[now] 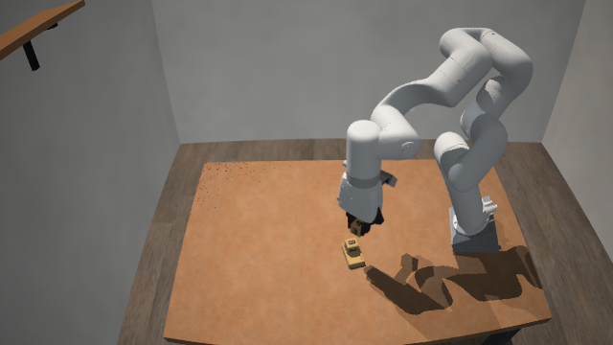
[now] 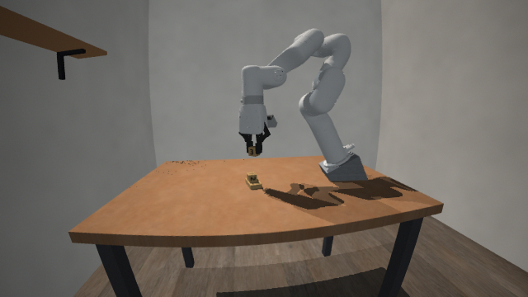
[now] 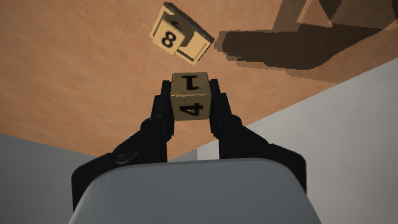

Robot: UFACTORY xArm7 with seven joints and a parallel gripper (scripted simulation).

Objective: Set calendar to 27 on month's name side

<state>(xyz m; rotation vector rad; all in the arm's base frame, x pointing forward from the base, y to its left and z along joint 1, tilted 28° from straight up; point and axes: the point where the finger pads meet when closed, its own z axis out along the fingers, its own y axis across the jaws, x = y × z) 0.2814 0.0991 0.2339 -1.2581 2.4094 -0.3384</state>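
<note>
Right now my hand is 10 mm above the wooden digit cube. Also, from my hand: wooden calendar tray: 10 mm ahead, 10 mm to the right, 140 mm below.
</note>
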